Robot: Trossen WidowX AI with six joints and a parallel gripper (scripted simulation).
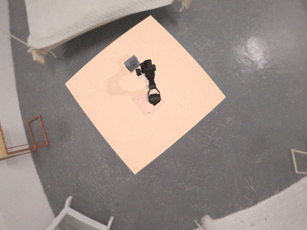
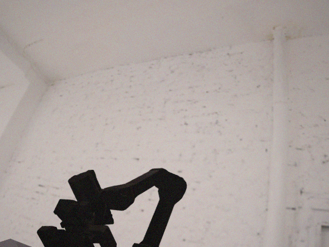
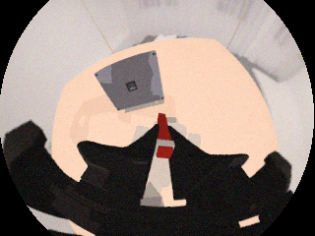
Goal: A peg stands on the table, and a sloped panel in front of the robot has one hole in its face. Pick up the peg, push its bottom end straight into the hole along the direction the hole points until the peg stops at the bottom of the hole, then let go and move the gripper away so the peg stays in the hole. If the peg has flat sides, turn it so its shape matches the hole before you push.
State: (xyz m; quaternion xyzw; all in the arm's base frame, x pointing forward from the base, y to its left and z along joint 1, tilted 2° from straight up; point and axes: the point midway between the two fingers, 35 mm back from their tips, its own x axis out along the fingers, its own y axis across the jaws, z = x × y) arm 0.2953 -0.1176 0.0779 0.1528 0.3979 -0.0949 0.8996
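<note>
The grey sloped panel is 13 cm ahead of my gripper tip, 5 cm to the left of it and 4 cm below it. From my gripper tip the other things lie so: red peg (1 cm behind, 1 cm above).
</note>
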